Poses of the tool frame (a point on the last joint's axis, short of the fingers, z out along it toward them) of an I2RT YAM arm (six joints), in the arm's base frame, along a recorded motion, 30 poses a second.
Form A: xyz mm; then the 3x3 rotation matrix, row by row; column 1 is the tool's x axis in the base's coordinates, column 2 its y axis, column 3 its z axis. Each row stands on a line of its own.
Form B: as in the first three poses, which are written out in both.
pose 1, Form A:
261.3, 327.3, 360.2
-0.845, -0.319, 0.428
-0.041, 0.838, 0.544
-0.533, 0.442, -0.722
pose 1, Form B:
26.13, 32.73, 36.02
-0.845, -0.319, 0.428
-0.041, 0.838, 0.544
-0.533, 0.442, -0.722

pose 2, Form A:
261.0, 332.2, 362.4
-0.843, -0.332, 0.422
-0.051, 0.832, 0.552
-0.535, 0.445, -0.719
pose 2, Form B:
26.10, 33.22, 36.24
-0.843, -0.332, 0.422
-0.051, 0.832, 0.552
-0.535, 0.445, -0.719

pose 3, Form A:
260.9, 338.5, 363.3
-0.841, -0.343, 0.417
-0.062, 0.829, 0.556
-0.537, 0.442, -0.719
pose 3, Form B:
26.09, 33.85, 36.33
-0.841, -0.343, 0.417
-0.062, 0.829, 0.556
-0.537, 0.442, -0.719

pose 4, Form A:
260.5, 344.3, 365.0
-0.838, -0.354, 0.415
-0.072, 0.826, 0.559
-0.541, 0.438, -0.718
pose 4, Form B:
26.05, 34.43, 36.50
-0.838, -0.354, 0.415
-0.072, 0.826, 0.559
-0.541, 0.438, -0.718

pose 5, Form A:
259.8, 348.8, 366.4
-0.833, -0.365, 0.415
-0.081, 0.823, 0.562
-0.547, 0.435, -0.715
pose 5, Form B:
25.98, 34.88, 36.64
-0.833, -0.365, 0.415
-0.081, 0.823, 0.562
-0.547, 0.435, -0.715

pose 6, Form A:
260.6, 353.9, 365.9
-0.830, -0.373, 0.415
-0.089, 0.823, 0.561
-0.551, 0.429, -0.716
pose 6, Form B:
26.06, 35.39, 36.59
-0.830, -0.373, 0.415
-0.089, 0.823, 0.561
-0.551, 0.429, -0.716

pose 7, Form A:
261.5, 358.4, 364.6
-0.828, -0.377, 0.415
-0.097, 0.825, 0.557
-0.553, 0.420, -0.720
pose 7, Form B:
26.15, 35.84, 36.46
-0.828, -0.377, 0.415
-0.097, 0.825, 0.557
-0.553, 0.420, -0.720

